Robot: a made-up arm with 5 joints.
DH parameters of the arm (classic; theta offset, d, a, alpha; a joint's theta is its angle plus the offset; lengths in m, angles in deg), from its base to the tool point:
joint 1: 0 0.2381 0 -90
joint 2: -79.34 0 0.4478 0
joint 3: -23.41 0 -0.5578 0
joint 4: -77.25 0 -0.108 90
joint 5: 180 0.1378 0 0
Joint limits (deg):
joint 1: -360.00..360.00
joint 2: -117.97..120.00
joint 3: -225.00..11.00
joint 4: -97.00..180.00
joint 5: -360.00..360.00
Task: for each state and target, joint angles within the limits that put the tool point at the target. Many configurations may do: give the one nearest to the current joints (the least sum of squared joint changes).
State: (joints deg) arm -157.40 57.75 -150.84 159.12 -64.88
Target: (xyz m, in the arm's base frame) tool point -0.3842 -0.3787 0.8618
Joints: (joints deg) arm -135.41 15.78 -136.88 180.00 -64.88
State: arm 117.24 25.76 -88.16 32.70 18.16
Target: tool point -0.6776 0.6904 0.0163
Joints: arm 134.46 49.20 -90.28 31.32 18.16
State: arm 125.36 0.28 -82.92 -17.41 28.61
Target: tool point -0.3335 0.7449 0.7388
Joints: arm 114.12 5.12 -78.45 -16.62 28.61
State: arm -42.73 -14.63 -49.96 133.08 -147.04
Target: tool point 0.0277 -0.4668 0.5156
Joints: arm -86.60 -16.38 -60.97 130.51 -147.04
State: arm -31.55 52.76 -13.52 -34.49 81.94
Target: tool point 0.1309 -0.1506 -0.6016
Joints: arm -49.00 103.29 -62.31 -20.94 81.94
